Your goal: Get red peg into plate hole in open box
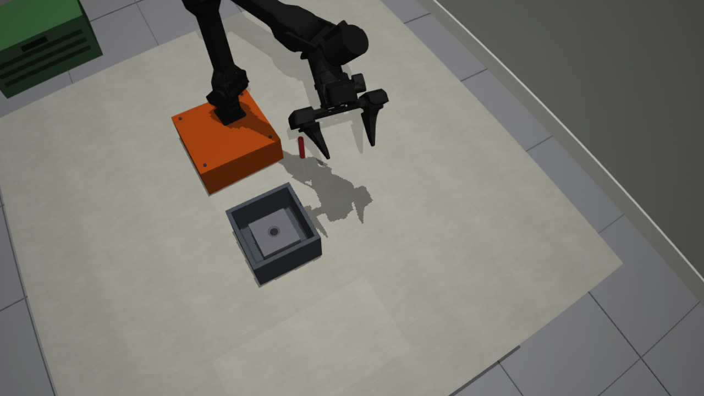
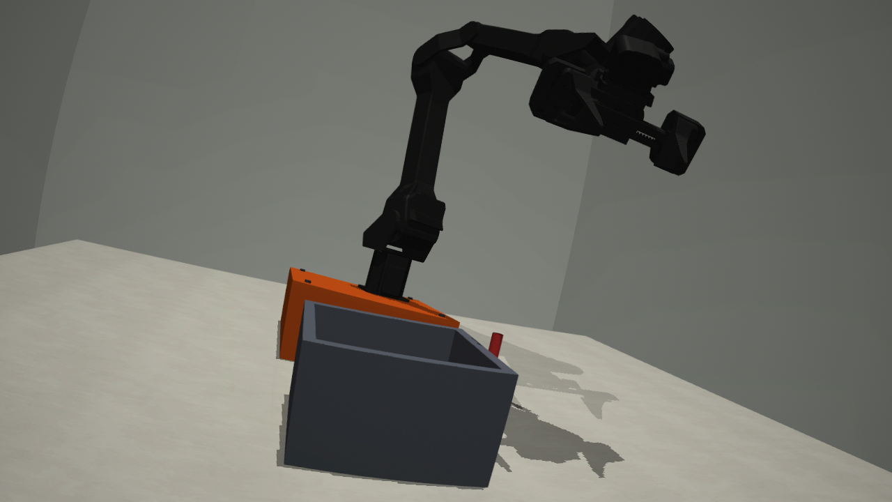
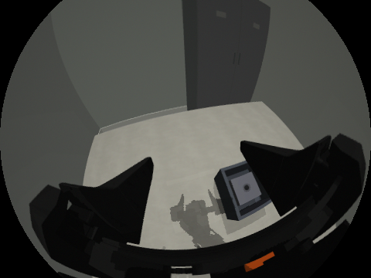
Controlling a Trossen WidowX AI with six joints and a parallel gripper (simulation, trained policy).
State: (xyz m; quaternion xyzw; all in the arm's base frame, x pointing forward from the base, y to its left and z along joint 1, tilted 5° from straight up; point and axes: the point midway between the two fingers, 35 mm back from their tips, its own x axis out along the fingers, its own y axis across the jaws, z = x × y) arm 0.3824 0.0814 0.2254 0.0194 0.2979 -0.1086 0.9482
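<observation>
The red peg lies 23 cm behind my gripper tip, 2 cm to the left of it and 26 cm below it. The rest, counted from my gripper tip: dark grey box 6 cm behind, 17 cm to the right, 27 cm below; grey plate 6 cm behind, 17 cm to the right, 25 cm below.
</observation>
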